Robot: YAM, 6 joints.
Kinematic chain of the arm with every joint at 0, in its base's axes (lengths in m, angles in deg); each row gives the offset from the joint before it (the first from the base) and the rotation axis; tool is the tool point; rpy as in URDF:
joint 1: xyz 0 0 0.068 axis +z
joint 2: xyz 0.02 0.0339 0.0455 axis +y
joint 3: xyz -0.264 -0.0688 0 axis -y
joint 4: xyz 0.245 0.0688 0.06 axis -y
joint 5: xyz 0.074 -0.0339 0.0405 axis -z
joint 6: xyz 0.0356 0 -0.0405 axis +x
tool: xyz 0 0 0 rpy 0 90 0
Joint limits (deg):
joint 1: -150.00..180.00
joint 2: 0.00..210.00
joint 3: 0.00..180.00
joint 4: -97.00..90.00
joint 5: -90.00..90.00
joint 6: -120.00..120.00
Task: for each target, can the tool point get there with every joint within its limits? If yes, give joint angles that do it. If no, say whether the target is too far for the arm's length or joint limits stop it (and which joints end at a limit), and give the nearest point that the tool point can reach.
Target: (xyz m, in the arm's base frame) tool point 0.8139 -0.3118 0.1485
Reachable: no: too far | nearest point 0.6026 -0.2309 0.1392 | short by 0.226 m
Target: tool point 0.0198 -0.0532 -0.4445
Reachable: no: joint limits stop it (at a limit: joint 2) | nearest point 0.0349 -0.0938 -0.3484 | short by 0.105 m
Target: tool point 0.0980 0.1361 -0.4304
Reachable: no: joint limits stop it (at a limit: joint 2) | nearest point 0.1045 0.1452 -0.3736 | short by 0.058 m
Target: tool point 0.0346 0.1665 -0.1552
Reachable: yes | joints 83.27 168.50 57.91 -27.64 24.72 -76.81
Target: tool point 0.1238 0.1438 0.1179
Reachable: yes | joints 54.62 93.99 40.02 -59.69 29.71 59.36
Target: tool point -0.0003 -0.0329 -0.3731
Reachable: no: joint limits stop it (at a limit: joint 2) | nearest point -0.0006 -0.0606 -0.3276 | short by 0.053 m
